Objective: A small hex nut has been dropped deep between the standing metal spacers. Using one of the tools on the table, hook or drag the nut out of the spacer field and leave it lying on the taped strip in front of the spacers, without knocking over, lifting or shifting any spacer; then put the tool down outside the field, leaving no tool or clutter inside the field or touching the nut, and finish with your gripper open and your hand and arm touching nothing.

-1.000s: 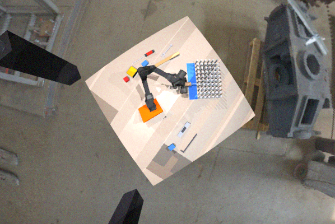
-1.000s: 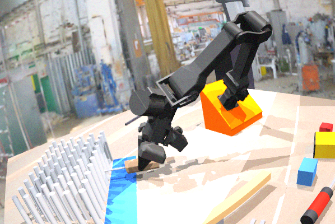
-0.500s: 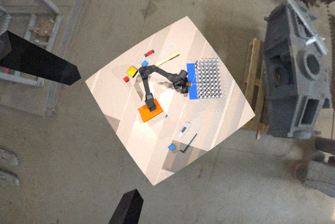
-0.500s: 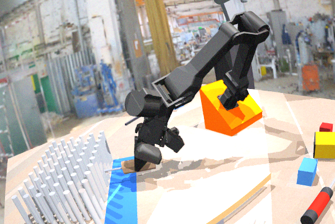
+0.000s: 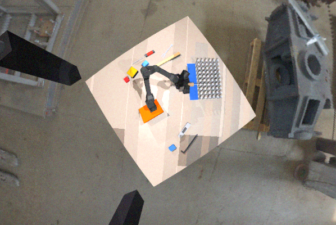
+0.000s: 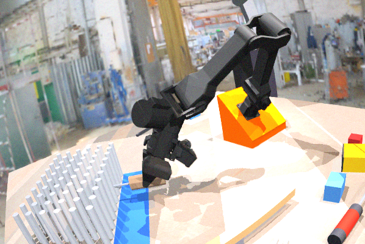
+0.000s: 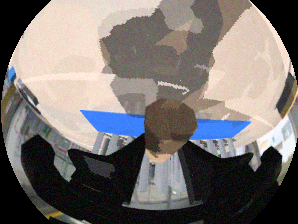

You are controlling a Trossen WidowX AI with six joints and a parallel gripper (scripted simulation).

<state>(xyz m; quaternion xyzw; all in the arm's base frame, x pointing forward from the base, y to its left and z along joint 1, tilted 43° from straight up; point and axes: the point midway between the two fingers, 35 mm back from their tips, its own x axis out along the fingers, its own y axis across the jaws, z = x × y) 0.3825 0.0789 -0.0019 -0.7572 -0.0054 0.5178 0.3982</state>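
Right now my gripper tip is 5 cm short of the blue taped strip, 3 cm above it and 2 cm to the right of it. The rest, counted from my gripper tip: wrench: 41 cm to the left, 3 cm below, 2 cm behind; hook tool: 9 cm ahead, 4 cm to the right; hex nut: 20 cm ahead, 9 cm to the right, 3 cm below.
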